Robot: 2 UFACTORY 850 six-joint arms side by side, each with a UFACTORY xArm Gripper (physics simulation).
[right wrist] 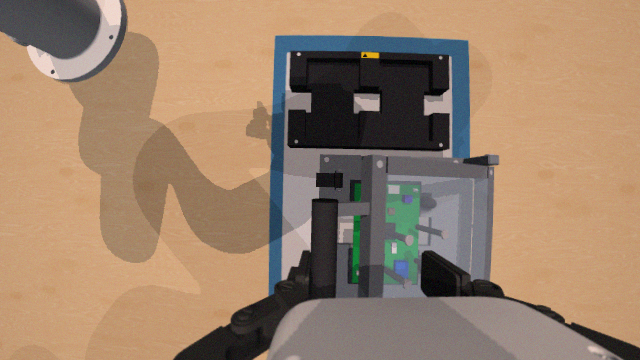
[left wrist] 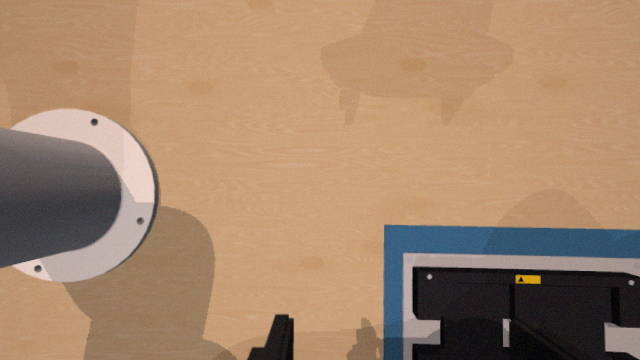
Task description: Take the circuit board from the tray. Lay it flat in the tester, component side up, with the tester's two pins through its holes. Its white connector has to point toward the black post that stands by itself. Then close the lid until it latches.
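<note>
The green circuit board lies component side up in the grey tester, seen partly through the clear lid. The lid is tilted partly open; its grey bar crosses the board, and several press rods hang from it. A pale part shows left of the board, but which way the white connector points and the pins' fit cannot be told. My right gripper is open, with the lid's black handle between its fingers, close to the left one. My left gripper is open and empty above the black tray. The tray holds no board.
A blue mat lies under the tray and tester. A round white arm base stands at the left of each view. A small black block sits on the tester's left edge. The lone black post cannot be identified with certainty.
</note>
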